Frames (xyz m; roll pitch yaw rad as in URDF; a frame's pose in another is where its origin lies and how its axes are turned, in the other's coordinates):
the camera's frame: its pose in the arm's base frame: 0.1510 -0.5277 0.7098 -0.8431 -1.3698 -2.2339
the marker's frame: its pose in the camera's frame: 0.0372 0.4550 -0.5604 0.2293 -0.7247 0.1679
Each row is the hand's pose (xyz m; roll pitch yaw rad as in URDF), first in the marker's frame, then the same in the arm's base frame.
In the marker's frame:
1: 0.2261 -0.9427 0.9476 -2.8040 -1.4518 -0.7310
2: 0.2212 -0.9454 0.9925 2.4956 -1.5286 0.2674
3: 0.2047 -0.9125 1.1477 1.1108 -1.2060 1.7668
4: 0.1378 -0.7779 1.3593 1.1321 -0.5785 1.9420
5: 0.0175 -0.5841 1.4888 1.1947 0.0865 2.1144
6: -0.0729 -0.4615 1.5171 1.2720 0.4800 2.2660
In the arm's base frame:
1: 0.2257 0.1925 0.7638 0.1073 0.3400 0.5692
2: 0.2567 0.2165 0.7413 0.0969 0.4249 0.5072
3: 0.3759 0.2630 0.6460 0.0331 0.6609 0.1815
4: 0.5376 0.2579 0.4431 -0.4325 0.9450 -0.6621
5: 0.6217 0.1747 0.2090 -1.2079 0.8185 -1.7586
6: 0.6254 0.1002 0.0731 -1.4575 0.5638 -2.1958

